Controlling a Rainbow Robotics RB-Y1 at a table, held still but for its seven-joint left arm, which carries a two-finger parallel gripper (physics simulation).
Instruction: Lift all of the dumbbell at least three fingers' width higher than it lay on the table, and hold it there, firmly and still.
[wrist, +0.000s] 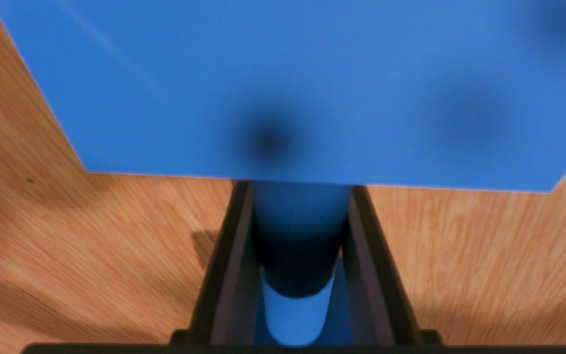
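Note:
The blue dumbbell (300, 217) fills much of the wrist view. One of its heads is large and close across the top. Its round handle runs down from that head between the fingers, partly in dark shadow. A small part of the other head shows at the bottom, between the fingers and behind the handle. My gripper (301, 202) is shut on the handle, with one finger against each side and the fingertips close to the large head. The dumbbell's contact with the table, or any gap beneath it, cannot be made out.
The wood-grained table top (465, 250) shows on both sides of the fingers and at the left edge beside the large head. Dark shadows lie on it left of the gripper.

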